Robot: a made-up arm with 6 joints.
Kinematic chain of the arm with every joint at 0, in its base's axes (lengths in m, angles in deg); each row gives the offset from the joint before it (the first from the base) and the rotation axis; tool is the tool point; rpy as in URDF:
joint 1: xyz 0 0 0.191 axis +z
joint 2: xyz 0 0 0 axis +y
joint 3: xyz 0.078 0 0.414 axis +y
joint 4: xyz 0.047 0 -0.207 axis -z
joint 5: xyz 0 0 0 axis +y
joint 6: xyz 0.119 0 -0.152 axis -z
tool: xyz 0 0 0 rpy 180 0 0
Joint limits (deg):
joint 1: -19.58..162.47
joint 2: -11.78..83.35
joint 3: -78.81..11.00
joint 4: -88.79..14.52
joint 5: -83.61..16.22
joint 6: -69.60..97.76
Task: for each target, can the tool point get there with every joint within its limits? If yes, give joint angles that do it. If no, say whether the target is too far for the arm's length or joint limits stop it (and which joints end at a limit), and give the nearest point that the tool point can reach.
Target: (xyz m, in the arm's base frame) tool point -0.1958 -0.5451 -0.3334
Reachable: no: joint limits stop it (at a limit: joint 1, joint 2) | nearest point -0.2529 -0.0836 -0.0927 | short by 0.524 m
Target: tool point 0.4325 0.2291 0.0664
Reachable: yes | joints 22.00 57.37 -24.99 -15.22 -57.94 51.07
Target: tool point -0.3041 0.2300 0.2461
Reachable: yes | joints 118.82 24.08 -18.55 -60.36 -29.96 72.64
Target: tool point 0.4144 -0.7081 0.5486
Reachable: no: too far | nearest point 0.5483 -0.2463 0.5323 | short by 0.481 m
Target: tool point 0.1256 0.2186 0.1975
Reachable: yes | joints 50.54 11.41 -2.25 -22.15 2.81 44.04
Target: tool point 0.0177 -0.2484 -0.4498
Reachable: no: joint limits stop it (at a limit: joint 1, joint 2, joint 4) | nearest point 0.2131 -0.1001 -0.1934 | short by 0.355 m
